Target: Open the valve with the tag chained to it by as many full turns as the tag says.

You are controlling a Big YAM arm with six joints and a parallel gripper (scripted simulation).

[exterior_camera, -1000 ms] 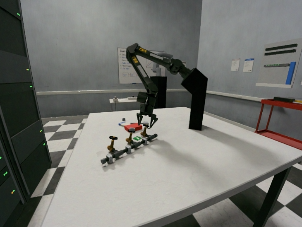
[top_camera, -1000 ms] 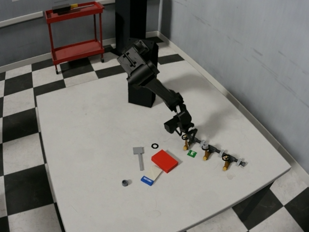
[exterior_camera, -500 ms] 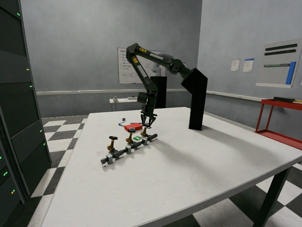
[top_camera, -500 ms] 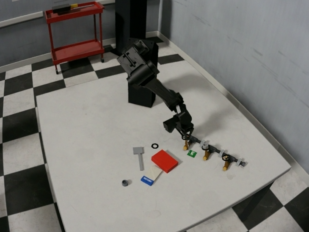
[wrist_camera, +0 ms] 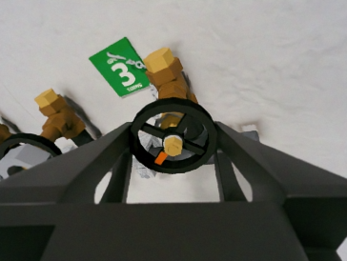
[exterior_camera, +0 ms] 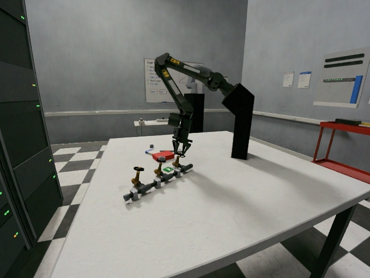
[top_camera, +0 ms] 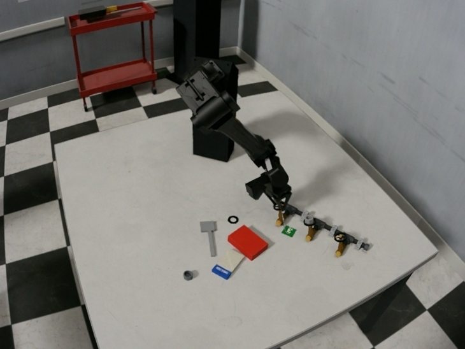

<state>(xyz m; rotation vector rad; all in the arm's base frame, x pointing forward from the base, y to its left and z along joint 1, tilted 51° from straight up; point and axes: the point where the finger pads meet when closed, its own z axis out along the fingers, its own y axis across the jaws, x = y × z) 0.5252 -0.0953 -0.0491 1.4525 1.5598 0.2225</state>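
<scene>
The green tag is 70 mm ahead of my hand, 20 mm to the right of it and 80 mm below it. The rest, counted from my hand: grey t-shaped tool 130 mm behind, 230 mm to the right, 70 mm below; card 10 mm ahead, 280 mm to the right, 70 mm below; red box 160 mm to the right, 70 mm below.
</scene>
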